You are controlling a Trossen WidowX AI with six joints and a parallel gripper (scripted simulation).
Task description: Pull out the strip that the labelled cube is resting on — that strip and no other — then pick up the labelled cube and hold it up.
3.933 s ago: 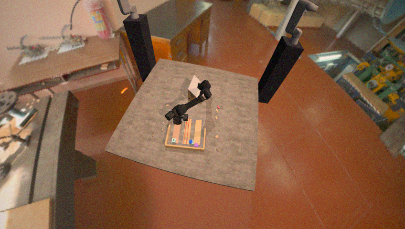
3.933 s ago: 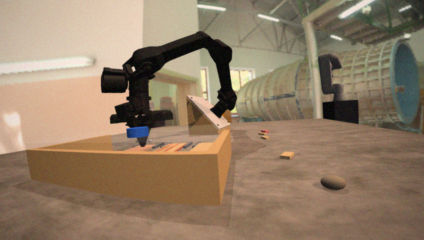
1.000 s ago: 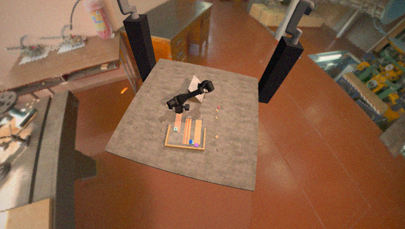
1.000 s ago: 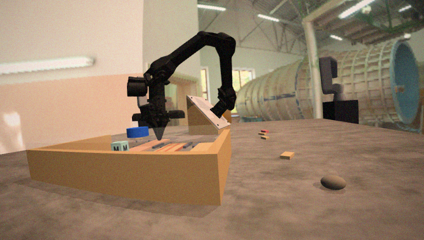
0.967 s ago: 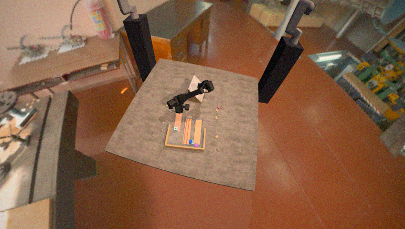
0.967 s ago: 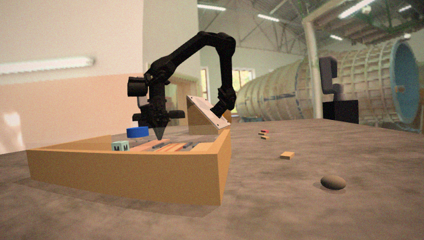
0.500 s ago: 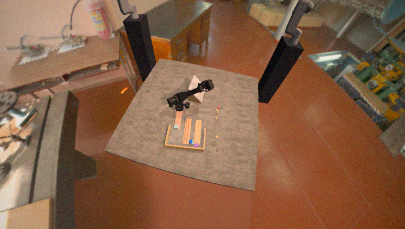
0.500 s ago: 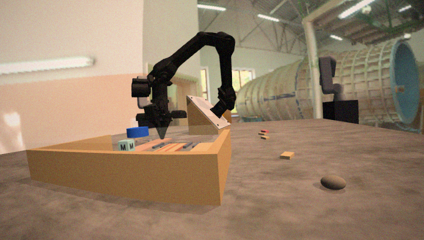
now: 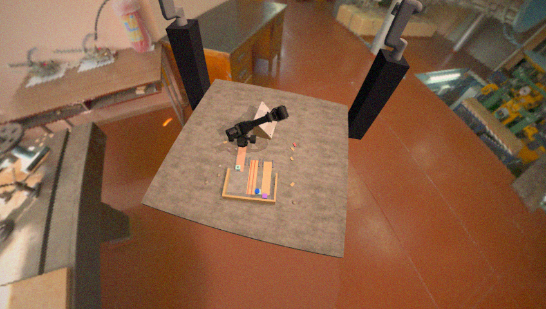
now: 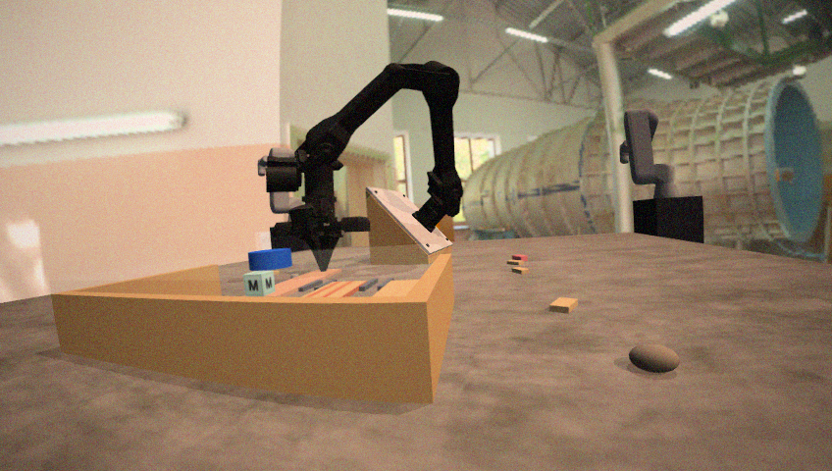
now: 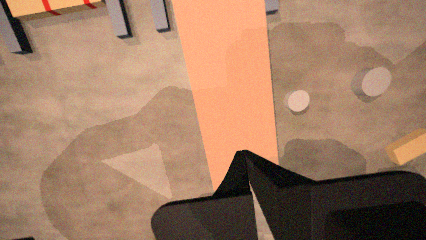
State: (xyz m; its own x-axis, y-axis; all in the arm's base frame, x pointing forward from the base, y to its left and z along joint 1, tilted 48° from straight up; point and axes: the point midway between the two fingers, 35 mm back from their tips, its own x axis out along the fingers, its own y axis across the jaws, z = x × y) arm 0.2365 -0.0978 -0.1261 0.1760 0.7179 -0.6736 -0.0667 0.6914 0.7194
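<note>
Right now my gripper tip is 90 mm short of the salmon strip and 10 mm to the right of it.
</note>
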